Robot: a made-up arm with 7 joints.
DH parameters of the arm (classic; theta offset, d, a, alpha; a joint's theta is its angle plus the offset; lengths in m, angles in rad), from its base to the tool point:
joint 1: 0 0.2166 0 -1.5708
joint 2: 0 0 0 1.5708
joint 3: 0 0.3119 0.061 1.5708
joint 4: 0 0 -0.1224 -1.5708
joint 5: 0 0.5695 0 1.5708
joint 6: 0 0 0.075 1.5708
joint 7: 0 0 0 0
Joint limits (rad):
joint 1: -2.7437..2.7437
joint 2: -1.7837..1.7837
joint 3: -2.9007..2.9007
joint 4: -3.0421..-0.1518
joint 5: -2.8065..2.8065
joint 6: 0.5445..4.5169
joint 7: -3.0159..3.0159
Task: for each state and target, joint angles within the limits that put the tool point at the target. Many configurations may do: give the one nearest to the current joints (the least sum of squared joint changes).
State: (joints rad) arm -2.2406 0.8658 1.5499 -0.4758 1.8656 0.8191 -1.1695
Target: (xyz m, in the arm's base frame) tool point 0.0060 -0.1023 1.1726
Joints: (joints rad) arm -2.2486 0.1256 1.6386 -0.2297 1.9173 0.9742 -1.1695
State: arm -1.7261 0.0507 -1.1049 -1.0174 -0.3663 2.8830 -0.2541
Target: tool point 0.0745 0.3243 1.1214
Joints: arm -2.1610 -0.4195 -1.0597 -0.3999 -0.3050 2.3451 -0.2541
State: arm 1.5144 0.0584 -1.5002 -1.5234 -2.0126 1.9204 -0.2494
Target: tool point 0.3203 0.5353 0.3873
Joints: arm 1.9294 -0.3036 -0.9140 -2.1595 -2.0571 2.1521 -0.2494
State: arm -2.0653 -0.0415 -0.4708 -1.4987 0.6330 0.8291 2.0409
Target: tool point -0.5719 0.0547 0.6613
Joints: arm -2.3822 -0.4169 -0.7372 -1.7839 0.5860 0.6897 2.0409
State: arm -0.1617 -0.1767 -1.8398 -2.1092 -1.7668 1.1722 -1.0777
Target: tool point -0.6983 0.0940 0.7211
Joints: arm -0.7833 -0.0964 -2.3988 -1.3866 -1.8033 1.1316 -1.0777
